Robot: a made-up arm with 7 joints. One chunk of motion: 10 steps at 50 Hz.
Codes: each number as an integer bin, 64 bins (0 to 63) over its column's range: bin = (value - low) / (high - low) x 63, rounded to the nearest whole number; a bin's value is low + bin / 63 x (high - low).
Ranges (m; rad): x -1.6..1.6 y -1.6..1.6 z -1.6..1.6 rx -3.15..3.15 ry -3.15..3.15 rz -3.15..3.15
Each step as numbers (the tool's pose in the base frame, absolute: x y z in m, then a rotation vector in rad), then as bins.
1 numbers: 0.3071 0.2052 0.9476 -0.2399 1.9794 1.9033
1 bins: 38 36 50 29 51 51
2 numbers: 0.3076 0.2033 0.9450 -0.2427 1.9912 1.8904
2 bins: 38 36 50 29 51 50
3 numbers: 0.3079 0.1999 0.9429 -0.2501 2.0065 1.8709
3 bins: 38 35 50 29 52 50
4 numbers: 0.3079 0.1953 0.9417 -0.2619 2.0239 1.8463
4 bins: 38 35 50 29 52 50
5 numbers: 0.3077 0.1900 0.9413 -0.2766 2.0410 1.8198
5 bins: 38 35 50 29 52 50
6 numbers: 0.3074 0.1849 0.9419 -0.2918 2.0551 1.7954
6 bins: 38 35 50 29 52 49
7 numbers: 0.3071 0.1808 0.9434 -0.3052 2.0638 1.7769
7 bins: 38 35 50 28 52 49
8 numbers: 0.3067 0.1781 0.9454 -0.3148 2.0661 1.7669
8 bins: 38 35 50 28 52 49
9 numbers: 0.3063 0.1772 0.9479 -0.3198 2.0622 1.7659
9 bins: 38 35 50 28 52 49
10 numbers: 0.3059 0.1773 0.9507 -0.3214 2.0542 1.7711
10 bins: 38 35 50 28 52 49
